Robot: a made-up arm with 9 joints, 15 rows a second.
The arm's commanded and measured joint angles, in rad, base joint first. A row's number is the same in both.
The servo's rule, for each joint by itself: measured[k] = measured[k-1] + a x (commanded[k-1-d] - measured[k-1]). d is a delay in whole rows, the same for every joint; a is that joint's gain. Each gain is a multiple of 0.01, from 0.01 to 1. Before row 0 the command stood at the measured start. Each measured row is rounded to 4 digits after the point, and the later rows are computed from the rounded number. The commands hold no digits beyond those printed.
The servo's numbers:
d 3
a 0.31 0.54 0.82 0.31 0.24 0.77 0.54 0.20 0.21
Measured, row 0: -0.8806 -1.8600 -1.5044 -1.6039 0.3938 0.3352 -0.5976 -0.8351 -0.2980
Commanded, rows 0 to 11: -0.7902 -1.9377 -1.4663 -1.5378 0.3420 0.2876 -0.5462 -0.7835 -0.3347; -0.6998 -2.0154 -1.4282 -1.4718 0.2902 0.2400 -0.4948 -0.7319 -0.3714; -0.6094 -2.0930 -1.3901 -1.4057 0.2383 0.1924 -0.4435 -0.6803 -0.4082; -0.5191 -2.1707 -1.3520 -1.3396 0.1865 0.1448 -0.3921 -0.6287 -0.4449; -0.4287 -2.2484 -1.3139 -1.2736 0.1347 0.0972 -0.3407 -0.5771 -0.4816; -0.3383 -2.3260 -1.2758 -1.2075 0.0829 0.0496 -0.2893 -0.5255 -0.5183; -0.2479 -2.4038 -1.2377 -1.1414 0.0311 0.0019 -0.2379 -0.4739 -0.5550; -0.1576 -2.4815 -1.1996 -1.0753 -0.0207 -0.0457 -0.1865 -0.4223 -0.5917; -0.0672 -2.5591 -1.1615 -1.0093 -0.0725 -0.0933 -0.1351 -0.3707 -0.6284; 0.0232 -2.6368 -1.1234 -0.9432 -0.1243 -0.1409 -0.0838 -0.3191 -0.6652; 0.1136 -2.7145 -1.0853 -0.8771 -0.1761 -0.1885 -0.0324 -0.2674 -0.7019; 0.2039 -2.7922 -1.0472 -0.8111 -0.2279 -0.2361 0.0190 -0.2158 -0.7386
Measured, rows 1 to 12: -0.8806 -1.8600 -1.5044 -1.6039 0.3938 0.3352 -0.5976 -0.8351 -0.2980; -0.8806 -1.8600 -1.5044 -1.6039 0.3938 0.3352 -0.5976 -0.8351 -0.2980; -0.8806 -1.8600 -1.5044 -1.6039 0.3938 0.3352 -0.5976 -0.8351 -0.2980; -0.8526 -1.9020 -1.4732 -1.5834 0.3814 0.2985 -0.5698 -0.8248 -0.3057; -0.8052 -1.9632 -1.4363 -1.5488 0.3595 0.2535 -0.5293 -0.8062 -0.3195; -0.7445 -2.0333 -1.3984 -1.5044 0.3304 0.2065 -0.4830 -0.7810 -0.3381; -0.6746 -2.1075 -1.3604 -1.4533 0.2959 0.1590 -0.4339 -0.7505 -0.3605; -0.5984 -2.1836 -1.3223 -1.3976 0.2572 0.1114 -0.3836 -0.7158 -0.3859; -0.5178 -2.2605 -1.2842 -1.3387 0.2154 0.0638 -0.3327 -0.6777 -0.4137; -0.4341 -2.3379 -1.2461 -1.2775 0.1712 0.0161 -0.2815 -0.6369 -0.4434; -0.3484 -2.4154 -1.2080 -1.2148 0.1251 -0.0315 -0.2302 -0.5940 -0.4745; -0.2612 -2.4930 -1.1699 -1.1511 0.0777 -0.0791 -0.1788 -0.5493 -0.5068
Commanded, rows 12 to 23: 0.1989 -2.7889 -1.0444 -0.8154 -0.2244 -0.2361 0.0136 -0.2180 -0.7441; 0.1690 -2.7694 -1.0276 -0.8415 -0.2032 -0.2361 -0.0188 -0.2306 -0.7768; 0.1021 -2.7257 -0.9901 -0.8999 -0.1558 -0.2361 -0.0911 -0.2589 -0.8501; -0.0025 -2.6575 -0.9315 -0.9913 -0.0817 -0.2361 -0.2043 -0.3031 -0.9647; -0.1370 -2.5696 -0.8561 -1.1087 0.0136 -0.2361 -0.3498 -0.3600 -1.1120; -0.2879 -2.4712 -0.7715 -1.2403 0.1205 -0.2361 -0.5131 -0.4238 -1.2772; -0.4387 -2.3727 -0.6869 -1.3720 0.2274 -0.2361 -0.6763 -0.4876 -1.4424; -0.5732 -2.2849 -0.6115 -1.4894 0.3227 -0.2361 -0.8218 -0.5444 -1.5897; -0.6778 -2.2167 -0.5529 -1.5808 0.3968 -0.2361 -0.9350 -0.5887 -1.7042; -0.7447 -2.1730 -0.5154 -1.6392 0.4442 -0.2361 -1.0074 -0.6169 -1.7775; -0.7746 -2.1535 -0.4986 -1.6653 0.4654 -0.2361 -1.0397 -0.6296 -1.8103; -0.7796 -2.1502 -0.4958 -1.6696 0.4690 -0.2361 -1.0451 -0.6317 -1.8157
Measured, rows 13 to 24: -0.1730 -2.5707 -1.1318 -1.0867 0.0292 -0.1267 -0.1275 -0.5033 -0.5401; -0.0842 -2.6484 -1.0937 -1.0217 -0.0201 -0.1743 -0.0761 -0.4561 -0.5741; 0.0051 -2.7261 -1.0556 -0.9564 -0.0700 -0.2219 -0.0247 -0.4080 -0.6086; 0.0652 -2.7600 -1.0464 -0.9127 -0.1071 -0.2328 -0.0040 -0.3700 -0.6371; 0.0974 -2.7651 -1.0310 -0.8906 -0.1302 -0.2353 -0.0120 -0.3421 -0.6664; 0.0989 -2.7438 -0.9975 -0.8935 -0.1363 -0.2359 -0.0547 -0.3255 -0.7050; 0.0675 -2.6972 -0.9434 -0.9238 -0.1232 -0.2361 -0.1355 -0.3210 -0.7595; 0.0041 -2.6283 -0.8718 -0.9811 -0.0904 -0.2361 -0.2512 -0.3288 -0.8335; -0.0864 -2.5435 -0.7896 -1.0615 -0.0398 -0.2361 -0.3926 -0.3478 -0.9267; -0.1956 -2.4513 -0.7054 -1.1578 0.0243 -0.2361 -0.5458 -0.3758 -1.0350; -0.3127 -2.3614 -0.6284 -1.2606 0.0959 -0.2361 -0.6948 -0.4095 -1.1515; -0.4259 -2.2833 -0.5665 -1.3599 0.1681 -0.2361 -0.8245 -0.4453 -1.2676
